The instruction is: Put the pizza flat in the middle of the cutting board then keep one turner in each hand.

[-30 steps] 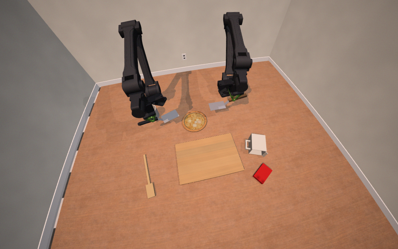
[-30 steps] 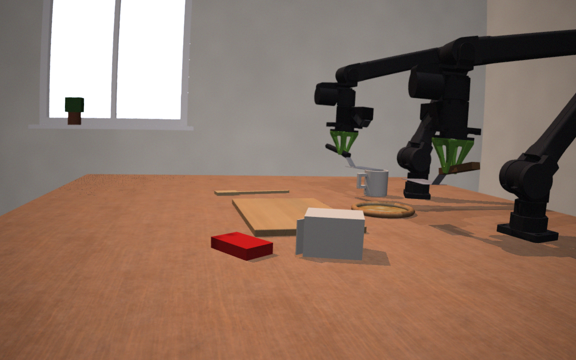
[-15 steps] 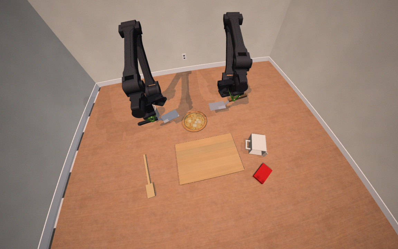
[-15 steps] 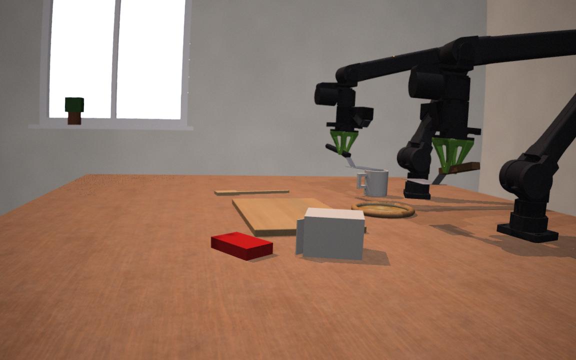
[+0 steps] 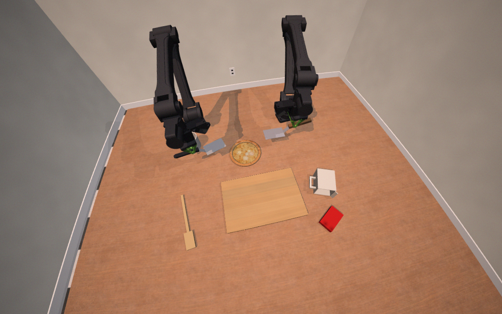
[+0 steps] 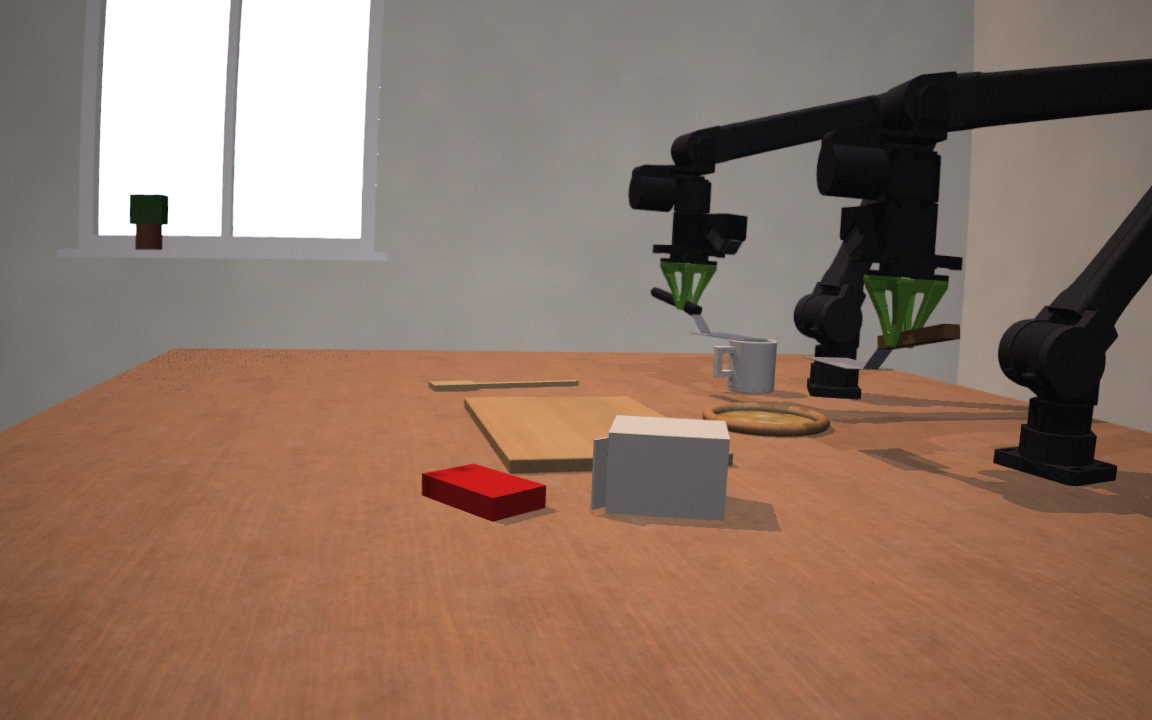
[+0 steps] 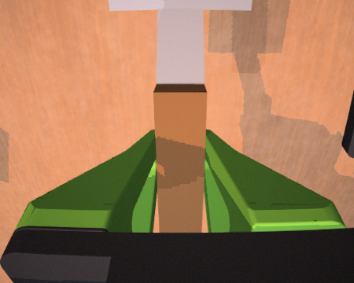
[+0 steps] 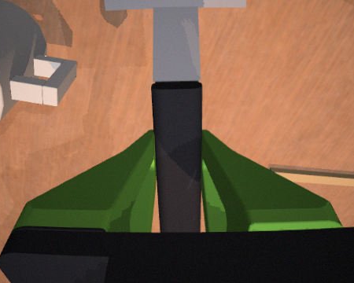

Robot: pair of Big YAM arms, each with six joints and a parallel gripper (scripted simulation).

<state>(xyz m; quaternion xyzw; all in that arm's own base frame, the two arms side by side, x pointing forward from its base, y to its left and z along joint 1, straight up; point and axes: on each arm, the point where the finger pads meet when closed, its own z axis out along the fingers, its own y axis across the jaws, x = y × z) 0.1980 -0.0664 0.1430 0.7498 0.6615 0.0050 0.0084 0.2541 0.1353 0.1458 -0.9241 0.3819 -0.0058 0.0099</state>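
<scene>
My right gripper is now 4 cm past the pizza, 24 cm to the right of it and 14 cm above it. From my right hand the other things lie so: black-handled turner (1 cm to the left, 1 cm below); wooden spatula (30 cm ahead, 6 cm to the right, 14 cm below); cutting board (22 cm ahead, 29 cm to the left, 14 cm below).
</scene>
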